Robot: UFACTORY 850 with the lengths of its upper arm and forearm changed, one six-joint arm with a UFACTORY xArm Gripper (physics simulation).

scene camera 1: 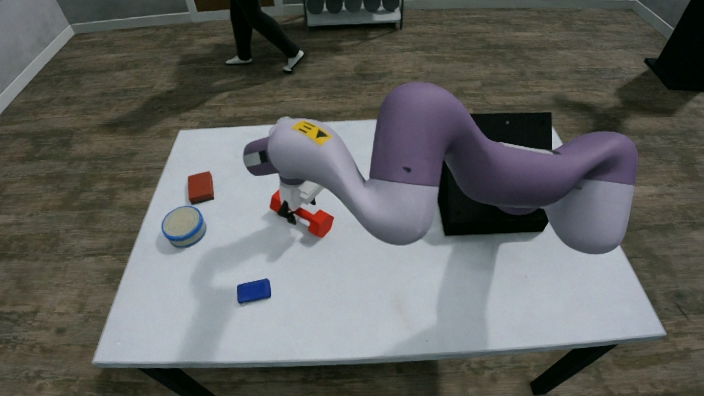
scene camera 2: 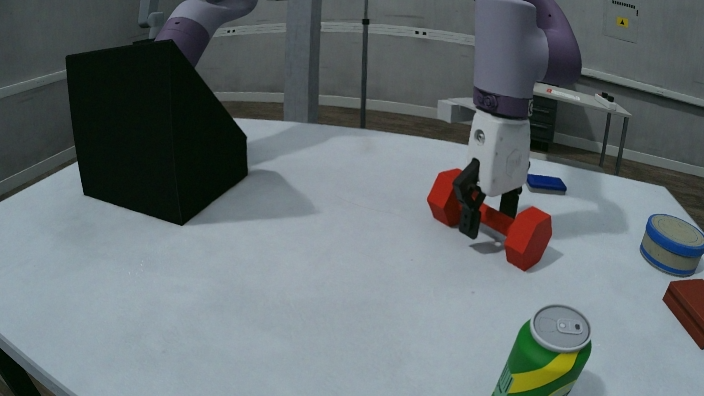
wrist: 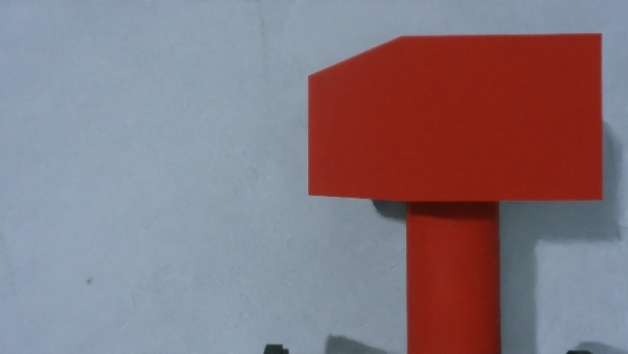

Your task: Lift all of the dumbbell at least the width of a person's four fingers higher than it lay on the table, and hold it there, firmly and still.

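The red dumbbell [scene camera 1: 321, 223] [scene camera 2: 528, 237] [wrist: 454, 120] lies on the white table [scene camera 1: 350, 310] [scene camera 2: 300, 300], its hexagonal heads at either end of a thin handle. My gripper [scene camera 1: 301, 211] [scene camera 2: 490, 220] [wrist: 428, 351] points down over the handle between the heads. It is open, with one black finger on each side of the handle and the fingertips low, near the table. In the wrist view one head and part of the handle show, the handle a little nearer the right fingertip. The far finger is partly hidden in scene camera 2.
A round blue-rimmed tin [scene camera 1: 183, 226] [scene camera 2: 671, 245], a dark red box [scene camera 1: 200, 186] [scene camera 2: 687, 305] and a blue block [scene camera 1: 254, 291] [scene camera 2: 546, 183] stand around the dumbbell. A green and yellow can [scene camera 2: 560, 327] stands at the front of scene camera 2. The black arm base [scene camera 1: 492, 220] [scene camera 2: 150, 135] is farther off.
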